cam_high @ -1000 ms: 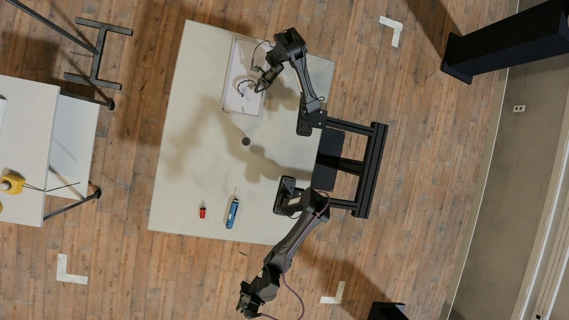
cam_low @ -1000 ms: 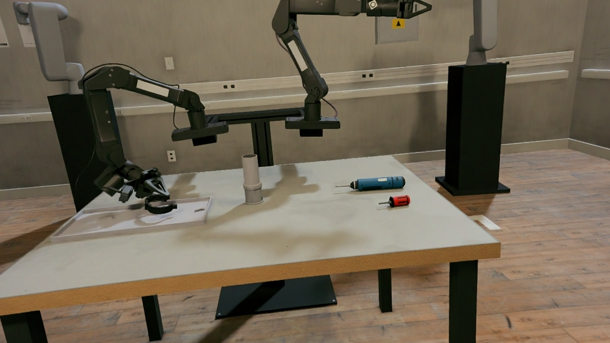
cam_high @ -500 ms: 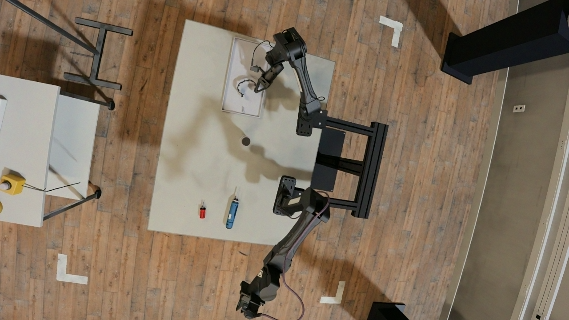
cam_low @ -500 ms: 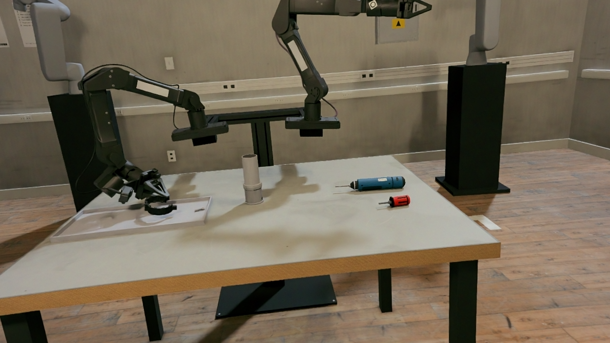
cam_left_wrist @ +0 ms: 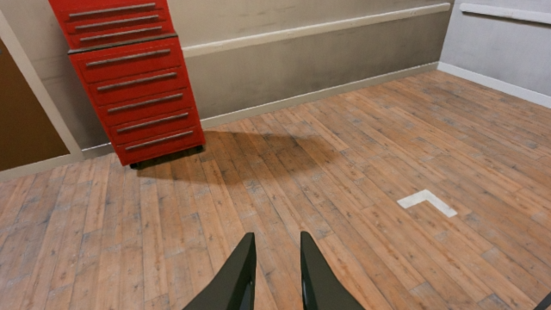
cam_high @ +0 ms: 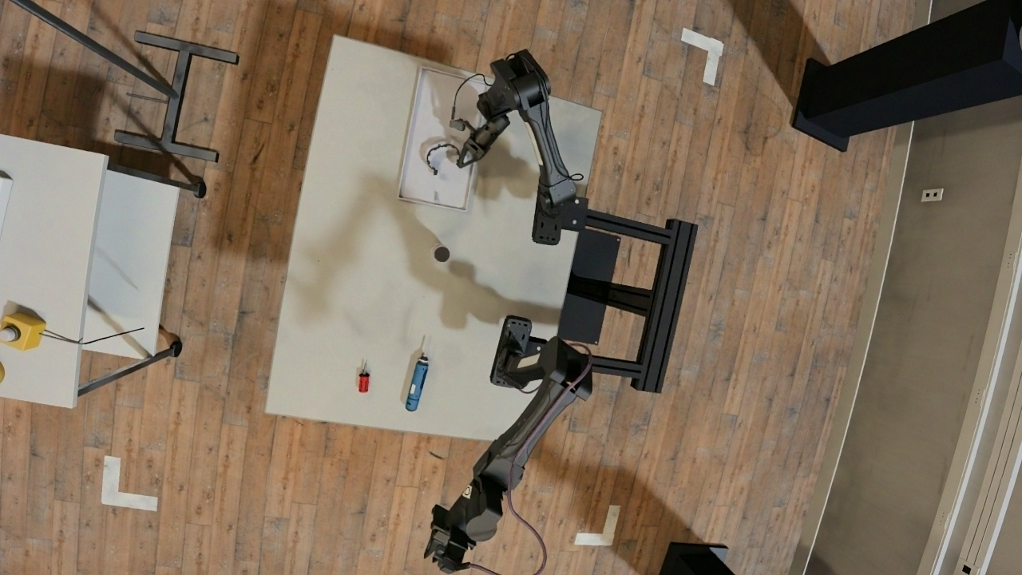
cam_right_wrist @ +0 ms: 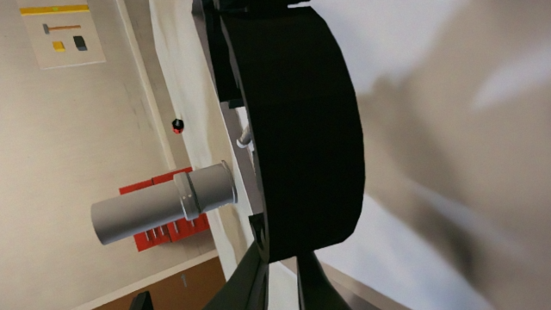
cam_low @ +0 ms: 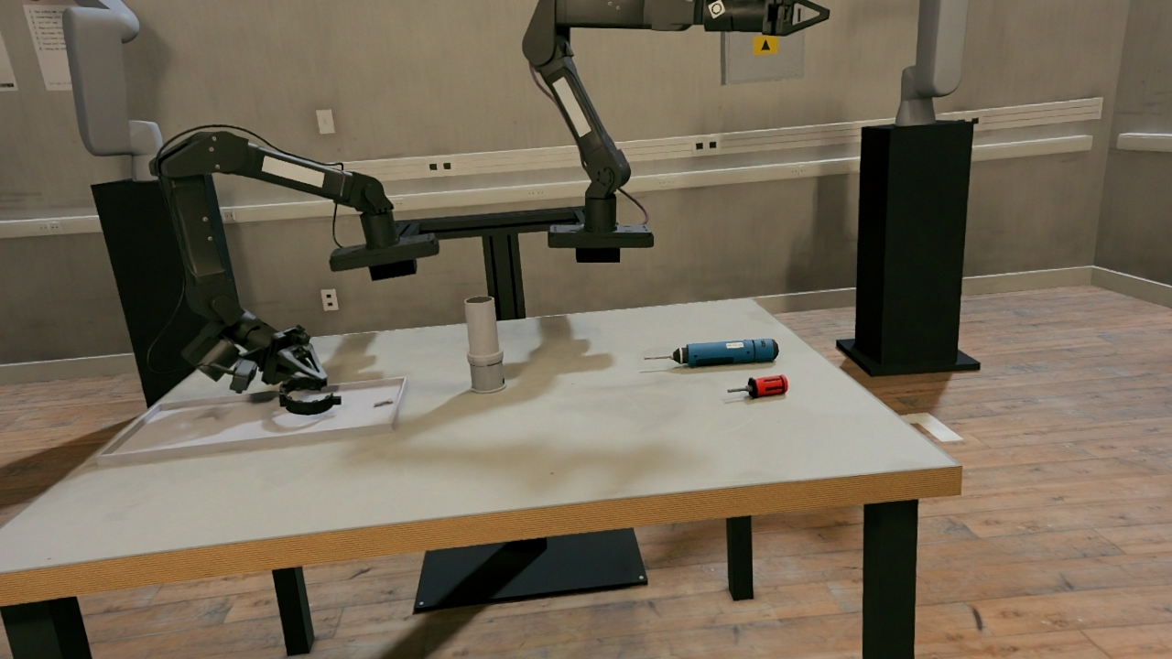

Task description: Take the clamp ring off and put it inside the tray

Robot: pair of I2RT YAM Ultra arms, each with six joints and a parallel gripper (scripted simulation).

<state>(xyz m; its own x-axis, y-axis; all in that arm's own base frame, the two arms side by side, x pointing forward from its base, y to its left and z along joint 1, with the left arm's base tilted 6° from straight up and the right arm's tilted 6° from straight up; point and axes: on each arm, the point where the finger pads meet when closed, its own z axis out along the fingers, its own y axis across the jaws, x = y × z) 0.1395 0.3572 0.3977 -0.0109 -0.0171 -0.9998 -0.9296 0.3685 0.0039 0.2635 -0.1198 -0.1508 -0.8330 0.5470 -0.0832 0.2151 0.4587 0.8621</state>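
Observation:
Right now my right hand is 6 cm short of the black clamp ring, 1 cm to the left of it and 1 cm above it. From my right hand the other things lie so: white tray: 7 cm ahead, 6 cm to the right, 3 cm below; small screw: 5 cm ahead, 12 cm to the left, 3 cm below; grey joint module: 1 cm behind, 28 cm to the left, 1 cm below.

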